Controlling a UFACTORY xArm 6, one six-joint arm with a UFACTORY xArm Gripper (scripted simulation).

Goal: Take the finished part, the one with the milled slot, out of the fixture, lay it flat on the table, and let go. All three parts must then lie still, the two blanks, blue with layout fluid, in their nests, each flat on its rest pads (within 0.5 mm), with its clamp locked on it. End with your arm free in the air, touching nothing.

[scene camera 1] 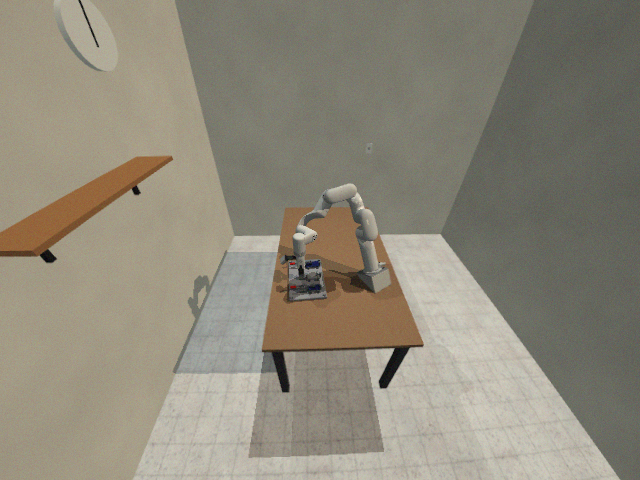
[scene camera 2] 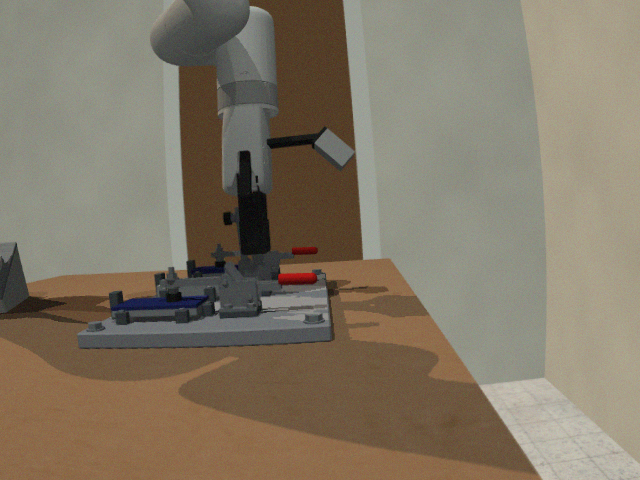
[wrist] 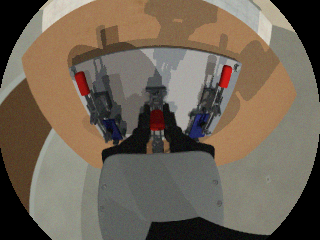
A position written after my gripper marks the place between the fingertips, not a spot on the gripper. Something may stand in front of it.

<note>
I see my gripper [scene camera 2: 256,253], a blue blank [scene camera 2: 140,307] and a grey fixture plate [scene camera 1: 294,280].
My gripper is seen too in the wrist view [wrist: 156,111]. The grey fixture plate also shows in the wrist view [wrist: 125,74].
</note>
